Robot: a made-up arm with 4 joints.
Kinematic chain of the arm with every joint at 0, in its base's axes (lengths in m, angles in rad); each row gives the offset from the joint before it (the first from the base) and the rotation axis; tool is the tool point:
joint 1: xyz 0 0 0.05 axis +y
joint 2: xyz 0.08 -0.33 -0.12 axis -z
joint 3: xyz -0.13 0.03 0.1 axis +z
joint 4: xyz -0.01 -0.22 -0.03 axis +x
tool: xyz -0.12 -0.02 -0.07
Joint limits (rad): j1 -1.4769..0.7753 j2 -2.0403..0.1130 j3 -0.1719..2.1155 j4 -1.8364..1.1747
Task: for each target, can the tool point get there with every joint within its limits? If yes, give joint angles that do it. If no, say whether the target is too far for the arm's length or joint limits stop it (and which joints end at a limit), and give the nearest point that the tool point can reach.
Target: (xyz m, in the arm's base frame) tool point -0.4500 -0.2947 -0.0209
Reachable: no: joint limits stop it (at a limit: joint 2, joint 3) | nearest point -0.2430 -0.4193 0.0117 | short by 0.244 m
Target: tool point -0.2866 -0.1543 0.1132
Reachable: no: joint limits stop it (at a limit: joint 1, joint 2, joint 3) | nearest point -0.0999 -0.1975 0.0380 | short by 0.206 m
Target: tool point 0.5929 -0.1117 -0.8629
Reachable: no: too far | nearest point 0.2453 -0.3502 -0.2866 | short by 0.714 m
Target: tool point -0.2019 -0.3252 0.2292
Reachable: no: joint limits stop it (at a limit: joint 1, joint 2, joint 3, joint 4) | nearest point -0.2214 -0.4056 0.1333 | short by 0.127 m
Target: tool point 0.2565 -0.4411 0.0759
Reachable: yes | joints -0.4900 -0.3829 1.3279 -0.5746
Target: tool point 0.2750 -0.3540 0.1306
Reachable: yes | joints -0.7042 -1.0663 1.2563 -0.1361
